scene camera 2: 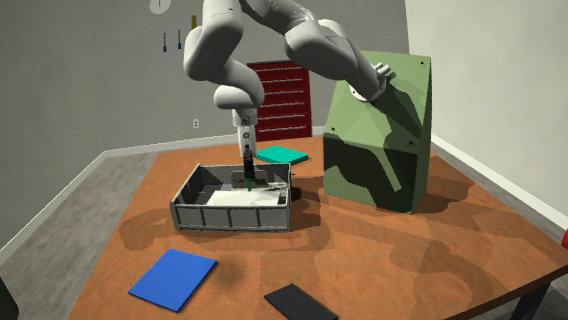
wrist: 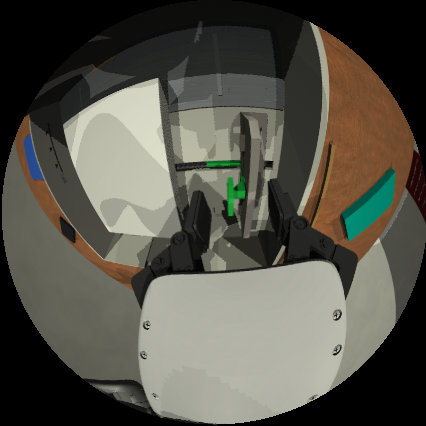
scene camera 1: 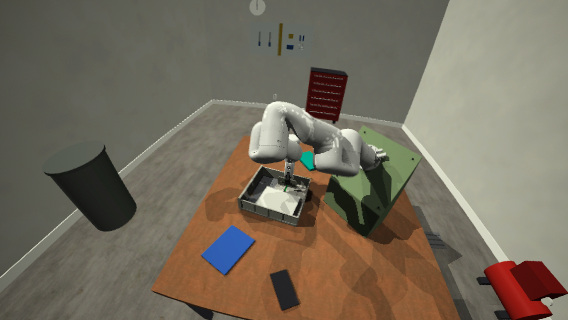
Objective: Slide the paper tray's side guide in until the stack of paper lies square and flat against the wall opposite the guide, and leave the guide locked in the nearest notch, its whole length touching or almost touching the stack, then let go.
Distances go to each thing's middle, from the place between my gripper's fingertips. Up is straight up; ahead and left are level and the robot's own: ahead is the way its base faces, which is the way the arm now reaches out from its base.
Right now my hand is 10 mm past the white paper stack (scene camera 2: 219, 197), 140 mm to the right of it and 40 mm above it. Also, from my hand: teal pad (wrist: 360, 214) (20 mm behind, 350 mm to the right, 60 mm below); then blue pad (scene camera 2: 172, 280) (60 mm ahead, 490 mm to the left, 70 mm below).
